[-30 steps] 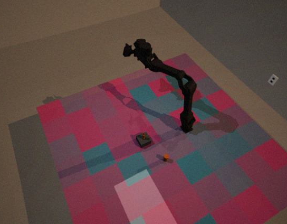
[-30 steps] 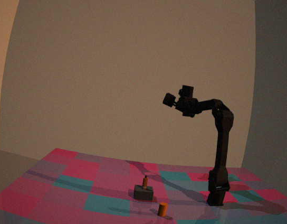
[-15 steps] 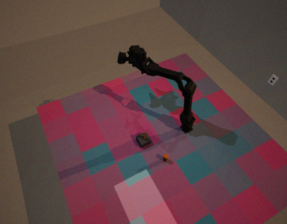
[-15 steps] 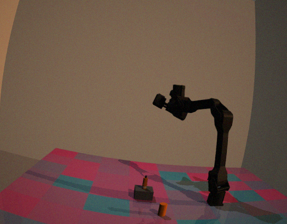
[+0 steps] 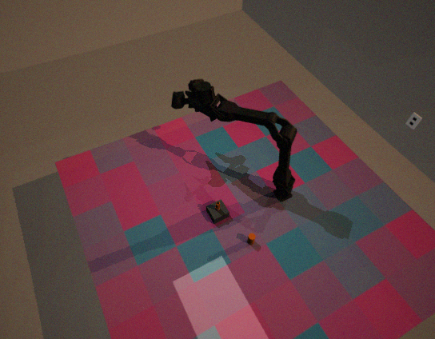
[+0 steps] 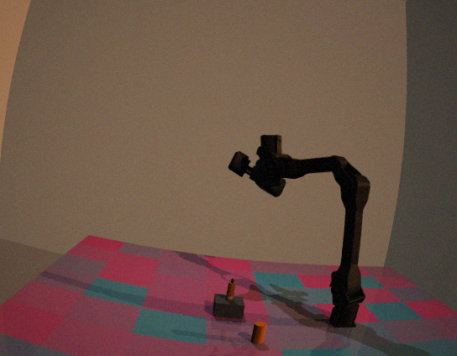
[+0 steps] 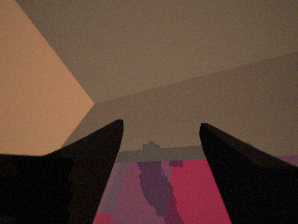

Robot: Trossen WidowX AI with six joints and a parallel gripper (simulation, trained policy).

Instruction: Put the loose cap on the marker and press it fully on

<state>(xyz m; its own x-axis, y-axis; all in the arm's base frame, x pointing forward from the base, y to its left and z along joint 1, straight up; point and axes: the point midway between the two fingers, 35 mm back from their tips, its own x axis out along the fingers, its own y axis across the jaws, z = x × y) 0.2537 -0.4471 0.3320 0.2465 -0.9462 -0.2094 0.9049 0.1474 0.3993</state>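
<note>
Now: the orange cap 10 mm behind my gripper tip, 600 mm to the left of it and 300 mm below it. Also, from my gripper tip: dark grey holder block (50 mm ahead, 430 mm to the left, 300 mm below).
</note>
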